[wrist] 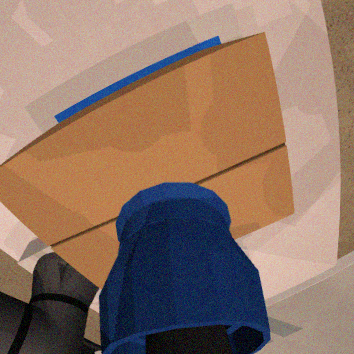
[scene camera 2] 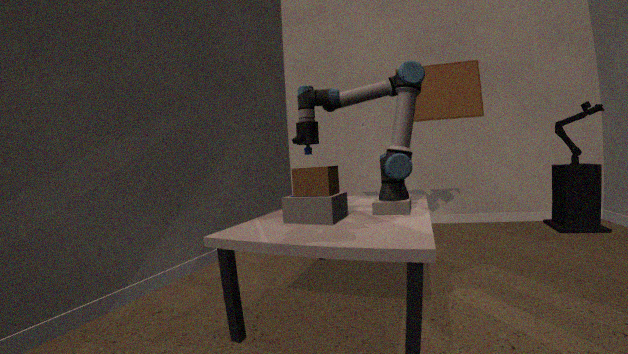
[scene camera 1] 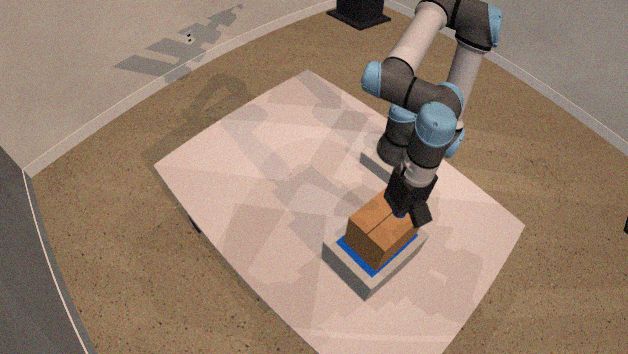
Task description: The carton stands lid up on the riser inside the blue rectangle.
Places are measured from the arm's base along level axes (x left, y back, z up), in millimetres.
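Pixels of known places: end effector, tool point: (wrist: 174, 231) (scene camera 2: 308, 154); arm's base, origin of the base link: (wrist: 69, 272) (scene camera 2: 393, 199) (scene camera 1: 396, 151).
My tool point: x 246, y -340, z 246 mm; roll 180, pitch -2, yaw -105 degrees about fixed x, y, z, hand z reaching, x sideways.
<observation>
For each thing: its top centre in the pictures, then the offset to it from my tool point. Level surfaces: height alone.
- orange-brown carton, middle of its top: (wrist: 156, 200) (scene camera 1: 391, 213) (scene camera 2: 315, 167) dy +17, dx -28, dz -60 mm
- grey riser, middle of its top: (wrist: 160, 134) (scene camera 1: 378, 238) (scene camera 2: 314, 194) dy +6, dx -30, dz -190 mm
- Blue rectangle, middle of its top: (wrist: 160, 134) (scene camera 1: 378, 238) dy +6, dx -30, dz -190 mm
- pale table, its level: dz -310 mm
The orange-brown carton (scene camera 1: 367, 220) (scene camera 2: 315, 181) (wrist: 150, 135) stands upright on the grey riser (scene camera 1: 345, 272) (scene camera 2: 307, 210) (wrist: 110, 75), its seamed lid face up. Blue rectangle (scene camera 1: 354, 255) (wrist: 137, 77) edging shows along the carton's two near sides in scene camera 1 and one side in the wrist view; the rest is hidden by the carton. My blue suction cup (scene camera 1: 399, 215) (scene camera 2: 308, 150) (wrist: 173, 200) points down above the lid, with a visible gap in scene camera 2. It holds nothing and counts as open.
The riser stands on the pale table (scene camera 1: 225, 175) (scene camera 2: 320, 245). My arm's base sits on a low grey block (scene camera 2: 391, 207) behind the riser. A black pedestal (scene camera 1: 359, 12) (scene camera 2: 576, 197) with a small dark arm stands away from the table. A brown board (scene camera 2: 450, 90) hangs on the wall.
</observation>
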